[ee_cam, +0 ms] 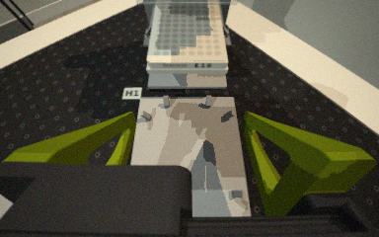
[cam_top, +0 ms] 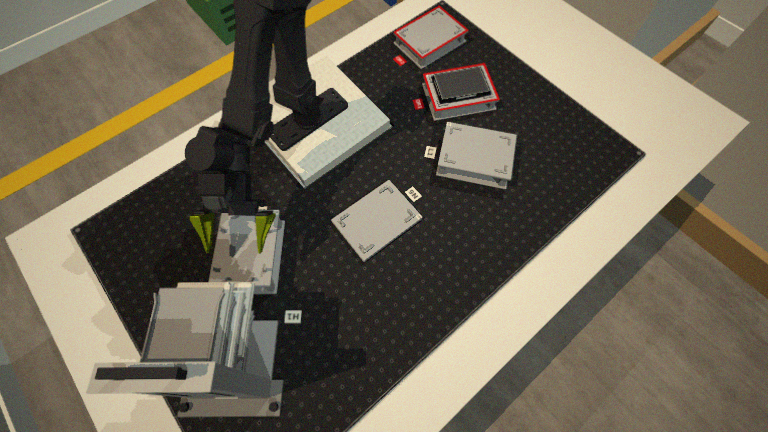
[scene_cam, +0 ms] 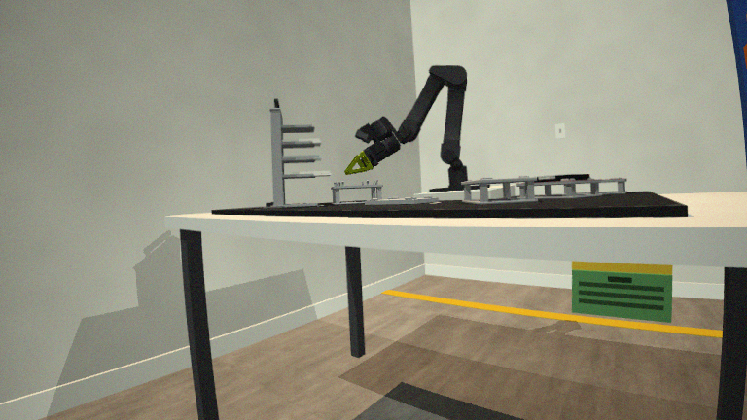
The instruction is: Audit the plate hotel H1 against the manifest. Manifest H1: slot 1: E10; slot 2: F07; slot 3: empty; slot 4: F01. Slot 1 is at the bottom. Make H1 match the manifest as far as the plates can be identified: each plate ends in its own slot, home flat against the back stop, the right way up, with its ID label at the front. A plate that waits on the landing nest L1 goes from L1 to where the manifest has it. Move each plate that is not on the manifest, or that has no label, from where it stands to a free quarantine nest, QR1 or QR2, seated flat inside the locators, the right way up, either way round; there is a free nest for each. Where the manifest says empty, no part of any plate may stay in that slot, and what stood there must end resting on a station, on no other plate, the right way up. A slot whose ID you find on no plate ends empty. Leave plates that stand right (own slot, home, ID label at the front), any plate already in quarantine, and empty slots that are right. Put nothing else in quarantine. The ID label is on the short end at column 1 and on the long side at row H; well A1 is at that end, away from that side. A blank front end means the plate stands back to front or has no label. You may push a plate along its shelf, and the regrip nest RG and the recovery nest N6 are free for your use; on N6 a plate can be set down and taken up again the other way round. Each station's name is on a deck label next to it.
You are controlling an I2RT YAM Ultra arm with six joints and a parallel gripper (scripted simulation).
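My hand is 5 cm above the regrip nest, 2 cm to the right of it and 2 cm past it. From my hand the other things lie so: H1 deck label: 14 cm ahead, 11 cm below, 1 cm to the left; white well plate: 10 cm ahead, 8 cm to the right, 1 cm below; plate hotel H1: 18 cm ahead, 15 cm to the right, 4 cm above.
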